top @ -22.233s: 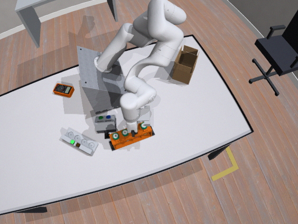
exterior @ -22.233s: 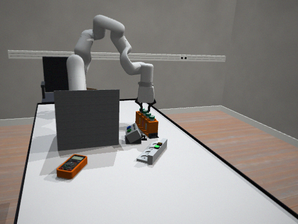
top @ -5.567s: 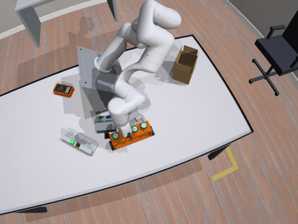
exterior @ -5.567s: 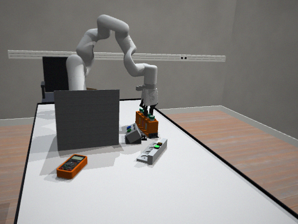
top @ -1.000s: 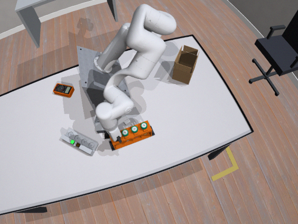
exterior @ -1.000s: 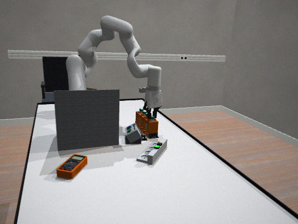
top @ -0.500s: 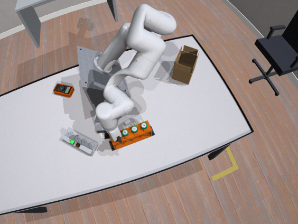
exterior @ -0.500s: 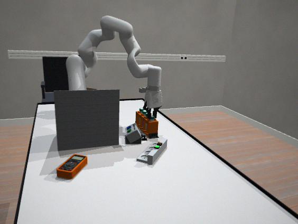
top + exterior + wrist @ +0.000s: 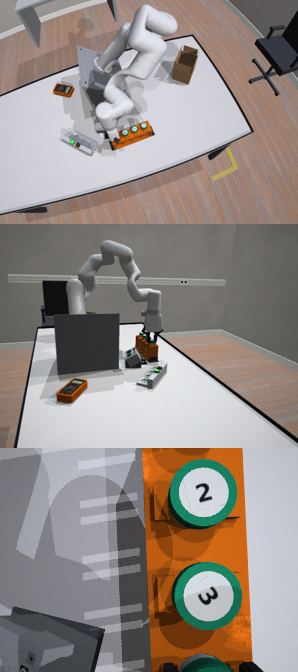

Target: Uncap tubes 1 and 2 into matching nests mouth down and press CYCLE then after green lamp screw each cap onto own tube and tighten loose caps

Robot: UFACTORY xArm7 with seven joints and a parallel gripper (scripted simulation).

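The green key lies 15 cm behind my hand, 6 cm to the right of it and 6 cm below it. From my hand the other things lie so: orange multimeter (47 cm behind, 28 cm to the right, 11 cm below); then grey key housing (13 cm behind, 7 cm below, 4 cm to the right); then blue key (14 cm behind, 6 cm below, 1 cm to the right).
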